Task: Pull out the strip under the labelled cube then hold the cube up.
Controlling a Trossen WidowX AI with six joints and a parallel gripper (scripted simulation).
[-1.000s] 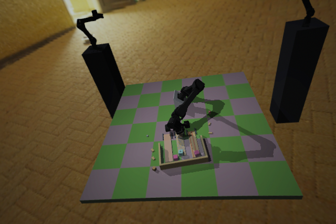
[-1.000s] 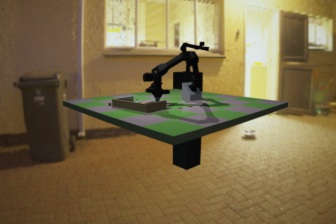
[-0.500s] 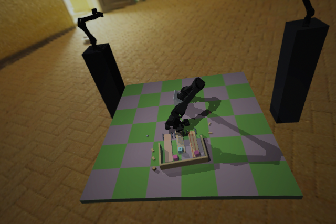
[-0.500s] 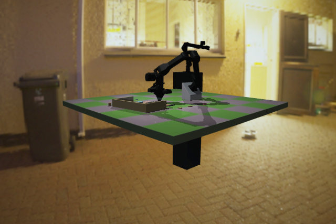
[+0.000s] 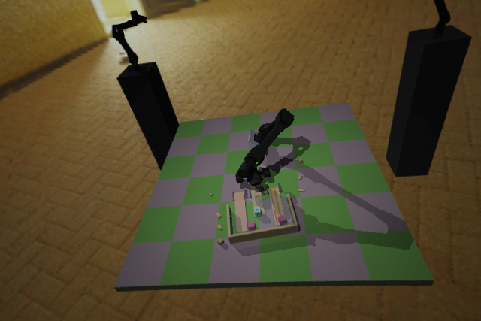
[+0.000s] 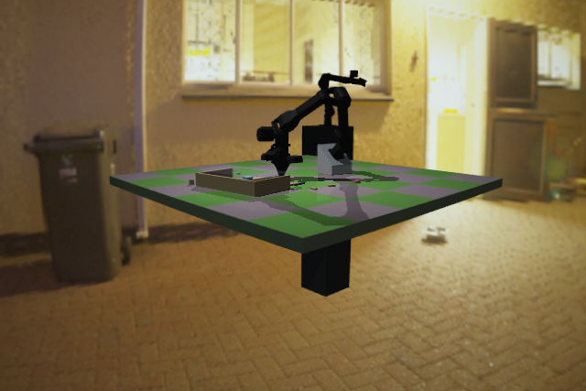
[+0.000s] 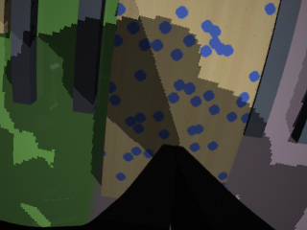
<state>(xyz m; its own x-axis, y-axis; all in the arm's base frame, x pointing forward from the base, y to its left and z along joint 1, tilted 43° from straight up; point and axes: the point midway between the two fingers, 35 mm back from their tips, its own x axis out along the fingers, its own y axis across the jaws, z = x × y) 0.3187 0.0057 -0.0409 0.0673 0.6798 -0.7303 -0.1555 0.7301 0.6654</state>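
My gripper tip is 190 mm short of the labelled cube, 20 mm to the right of it and 20 mm below it.
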